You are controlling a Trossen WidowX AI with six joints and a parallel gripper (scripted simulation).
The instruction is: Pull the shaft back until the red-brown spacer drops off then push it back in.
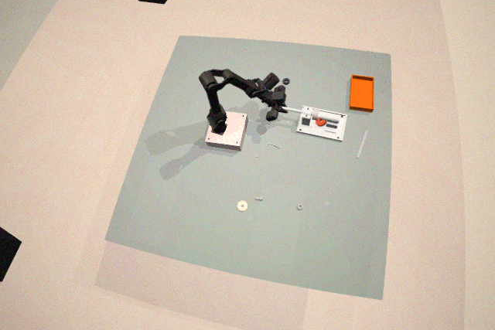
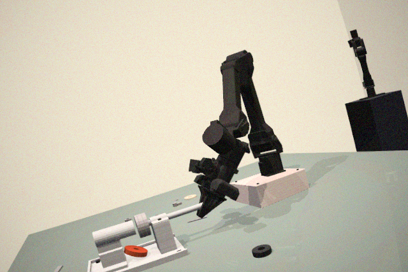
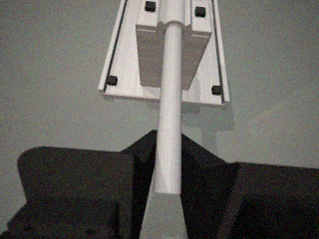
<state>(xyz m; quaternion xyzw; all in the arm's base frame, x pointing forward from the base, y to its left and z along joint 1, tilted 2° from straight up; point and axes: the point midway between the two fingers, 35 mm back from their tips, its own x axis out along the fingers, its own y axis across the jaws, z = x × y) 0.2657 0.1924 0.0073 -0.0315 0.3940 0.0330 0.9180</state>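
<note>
My gripper tip is now 60 mm short of the grey shaft and 20 mm below it. From my gripper tip the other things lie so: black ring: 80 mm behind, 210 mm to the left, 50 mm below; then orange-red spacer: 160 mm ahead, 10 mm to the left, 30 mm below; then grey spacer: 140 mm ahead, 10 mm to the left, 20 mm above.
</note>
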